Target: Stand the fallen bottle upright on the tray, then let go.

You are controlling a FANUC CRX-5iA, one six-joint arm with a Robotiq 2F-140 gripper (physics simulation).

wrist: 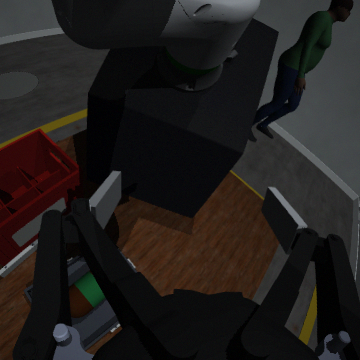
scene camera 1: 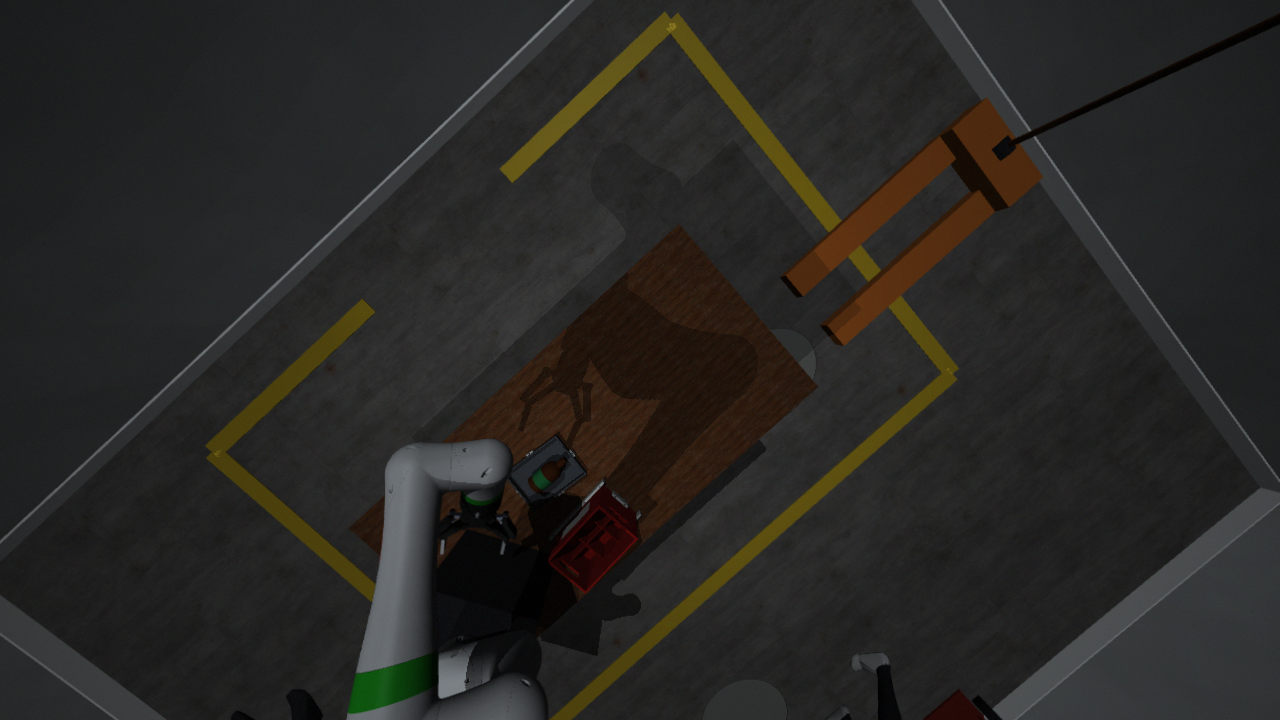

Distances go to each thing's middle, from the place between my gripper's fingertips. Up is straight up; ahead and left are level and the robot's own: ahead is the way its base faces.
Labels:
The bottle point(scene camera 1: 550, 472) is 130 mm ahead of my hand, 40 mm to the right of it and 400 mm below it.

